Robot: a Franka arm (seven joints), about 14 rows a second.
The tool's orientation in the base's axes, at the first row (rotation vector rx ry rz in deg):
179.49, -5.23, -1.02
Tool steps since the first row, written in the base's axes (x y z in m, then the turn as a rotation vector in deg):
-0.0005, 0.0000, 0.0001, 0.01, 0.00, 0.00
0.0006, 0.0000, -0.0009, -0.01, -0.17, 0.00
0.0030, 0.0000, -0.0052, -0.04, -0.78, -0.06
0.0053, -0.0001, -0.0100, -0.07, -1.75, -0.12
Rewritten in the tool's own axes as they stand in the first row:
-0.0005, 0.0000, -0.0001, 0.01, 0.00, 0.00
0.0006, 0.0000, 0.0009, 0.00, 0.17, 0.00
0.0031, -0.0002, 0.0052, 0.01, 0.78, 0.07
0.0054, -0.0003, 0.0099, 0.03, 1.75, 0.13

